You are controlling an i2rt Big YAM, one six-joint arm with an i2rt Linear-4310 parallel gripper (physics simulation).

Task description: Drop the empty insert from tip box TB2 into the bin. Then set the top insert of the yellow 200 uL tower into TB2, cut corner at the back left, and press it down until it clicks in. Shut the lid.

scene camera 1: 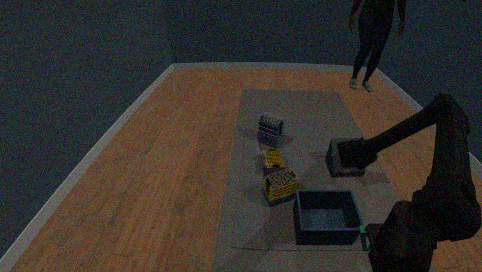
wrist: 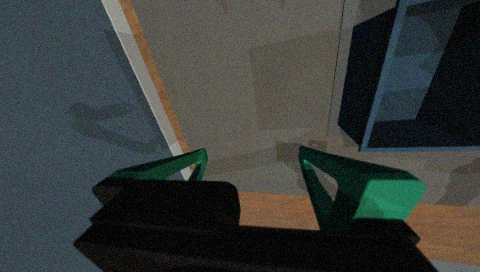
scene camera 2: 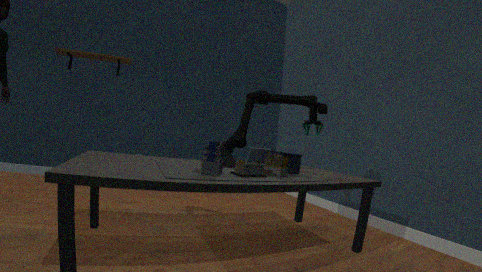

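My gripper (scene camera 1: 365,238) (scene camera 2: 313,131) (wrist: 250,152) is open and empty, high above the table beside the bin; an arm link partly hides it in scene view 1. The dark blue bin (scene camera 1: 327,237) (scene camera 2: 294,164) (wrist: 381,85) stands right of the yellow tower in scene view 1 and right of the fingers in the wrist view. The yellow tower (scene camera 1: 281,186) (scene camera 2: 276,160) stands upright. Tip box TB2 (scene camera 2: 249,169) is behind it in scene view 1, its yellow insert (scene camera 1: 274,158) in place. Its clear lid (scene camera 2: 257,155) stands open. The cut corner is too small to tell.
A blue tower (scene camera 1: 270,128) (scene camera 2: 212,159) stands beyond TB2 in scene view 1. The arm's grey base block (scene camera 1: 336,167) is right of the tip box. A person (scene camera 1: 375,30) stands behind the table. A wall shelf (scene camera 2: 95,56) hangs at the back.
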